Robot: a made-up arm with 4 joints.
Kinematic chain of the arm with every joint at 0, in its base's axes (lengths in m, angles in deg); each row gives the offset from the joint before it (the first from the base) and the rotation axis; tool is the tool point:
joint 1: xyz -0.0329 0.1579 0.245 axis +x
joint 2: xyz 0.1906 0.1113 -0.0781 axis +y
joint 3: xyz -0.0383 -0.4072 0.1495 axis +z
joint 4: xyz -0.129 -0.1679 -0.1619 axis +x
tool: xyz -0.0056 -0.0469 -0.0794
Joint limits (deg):
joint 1: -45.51..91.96
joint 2: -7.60..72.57
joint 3: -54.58..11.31
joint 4: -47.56..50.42
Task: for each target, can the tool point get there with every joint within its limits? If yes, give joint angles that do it. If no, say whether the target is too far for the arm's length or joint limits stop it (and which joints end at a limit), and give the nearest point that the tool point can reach.
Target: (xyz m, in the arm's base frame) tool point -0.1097 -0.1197 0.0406
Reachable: yes | joints 13.76 11.05 -45.23 30.84
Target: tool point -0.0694 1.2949 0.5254
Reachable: no: too far | nearest point -0.0644 0.3784 -0.0202 | short by 1.067 m
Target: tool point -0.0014 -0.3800 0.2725
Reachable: yes | joints -1.71 51.73 0.97 -21.24
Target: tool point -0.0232 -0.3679 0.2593
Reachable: yes | joints 0.03 46.77 -4.51 -22.06
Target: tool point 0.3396 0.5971 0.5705
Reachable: no: joint limits stop it (at a limit: joint 1, joint 2, joint 3, joint 4) | nearest point 0.0299 0.0825 0.6417 | short by 0.605 m
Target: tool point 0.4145 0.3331 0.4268
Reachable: no: joint limits stop it (at a limit: joint 1, joint 2, joint 3, joint 4) | nearest point 0.0299 0.0825 0.6417 | short by 0.507 m
